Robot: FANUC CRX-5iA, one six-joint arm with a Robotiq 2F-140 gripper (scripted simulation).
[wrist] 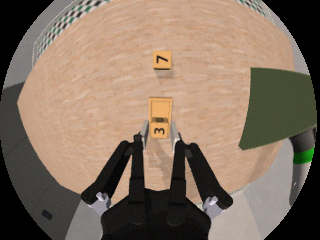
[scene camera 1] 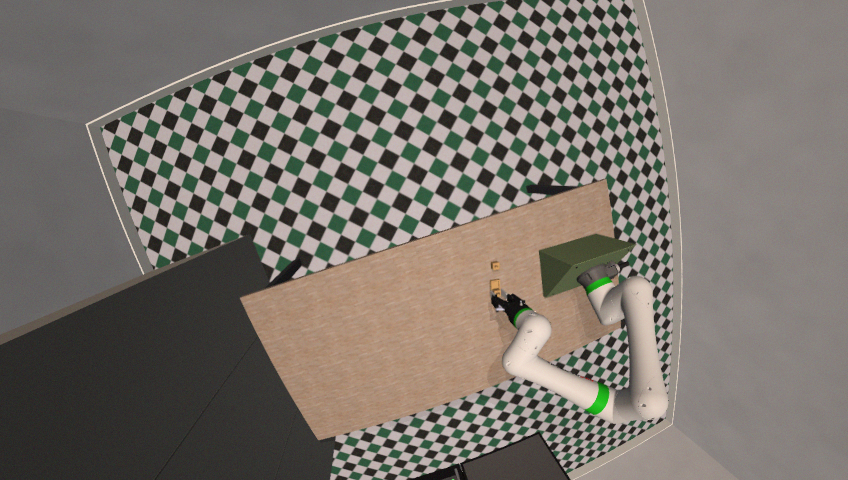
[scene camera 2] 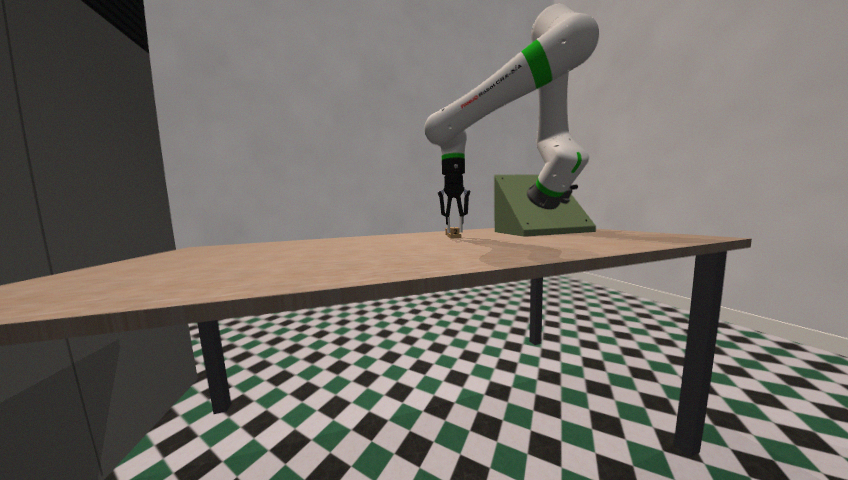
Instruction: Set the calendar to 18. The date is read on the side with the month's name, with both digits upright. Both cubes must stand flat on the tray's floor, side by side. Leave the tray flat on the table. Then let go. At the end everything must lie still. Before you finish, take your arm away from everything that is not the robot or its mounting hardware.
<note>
In view: the gripper (scene camera 2: 454, 232).
The gripper shows as well in the wrist view (wrist: 159, 126).
</note>
